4 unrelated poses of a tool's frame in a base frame.
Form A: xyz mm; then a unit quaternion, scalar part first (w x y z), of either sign.
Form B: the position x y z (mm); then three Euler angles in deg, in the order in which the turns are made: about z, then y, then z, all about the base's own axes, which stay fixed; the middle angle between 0 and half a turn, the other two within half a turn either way. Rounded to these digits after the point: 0 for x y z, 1 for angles.
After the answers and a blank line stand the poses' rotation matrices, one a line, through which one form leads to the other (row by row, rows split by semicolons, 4 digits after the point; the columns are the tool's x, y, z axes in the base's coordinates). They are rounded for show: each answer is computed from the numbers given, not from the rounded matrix.
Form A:
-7 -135 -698 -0.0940 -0.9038 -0.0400 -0.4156
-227 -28 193 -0.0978 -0.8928 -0.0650 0.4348
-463 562 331 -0.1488 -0.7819 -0.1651 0.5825
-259 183 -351 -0.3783 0.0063 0.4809 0.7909
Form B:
-7 -135 -698 164.7 129.6 -10.2
-227 -28 193 8.5 127.1 -163.2
-463 562 331 2.4 106.1 -153.7
-259 183 -351 116.3 57.5 114.8

0.6514 -0.0058 0.7587; 0.1504 -0.9791 -0.1367; 0.7437 0.2032 -0.6369
0.6134 0.2011 -0.7637; 0.0310 -0.9724 -0.2312; -0.7891 0.1181 -0.6027
0.2669 0.4315 -0.8617; 0.0848 -0.9012 -0.4250; -0.9600 0.0403 -0.2772
-0.7137 0.6045 -0.3539; -0.5924 -0.2512 0.7655; 0.3738 0.7560 0.5374

